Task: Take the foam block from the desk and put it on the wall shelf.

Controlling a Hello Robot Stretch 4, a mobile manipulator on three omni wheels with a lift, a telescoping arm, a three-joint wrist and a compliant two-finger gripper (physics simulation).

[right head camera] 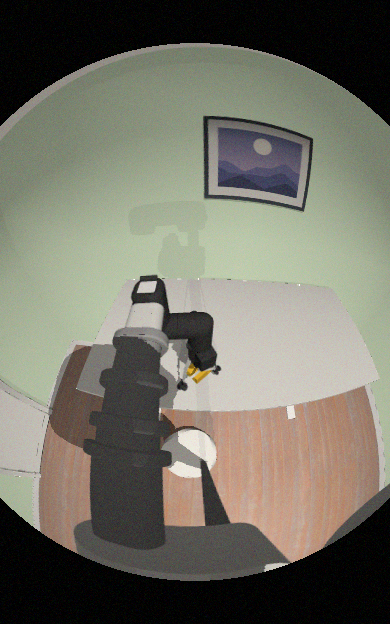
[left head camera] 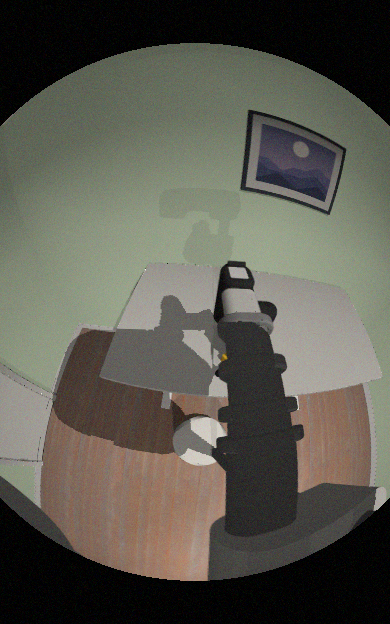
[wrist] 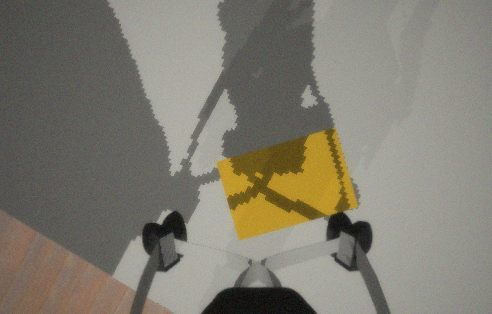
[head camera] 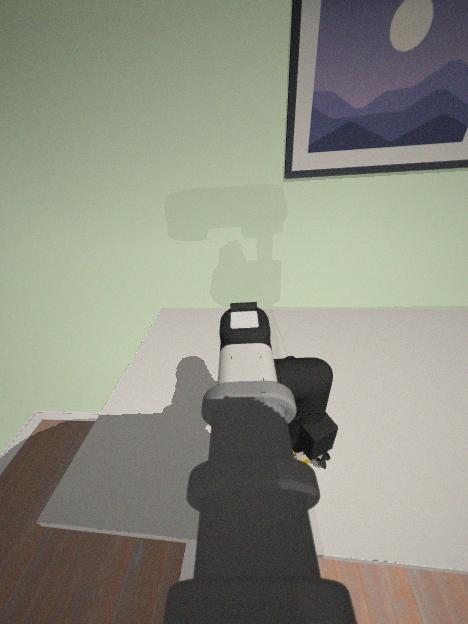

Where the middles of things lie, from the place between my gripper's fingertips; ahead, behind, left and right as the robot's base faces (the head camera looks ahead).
Now: hand 50 mm short of the yellow foam block (wrist: 300, 180). The rest, counted from my hand: framed picture (head camera: 367, 94) (640 mm ahead, 340 mm to the right, 690 mm above).
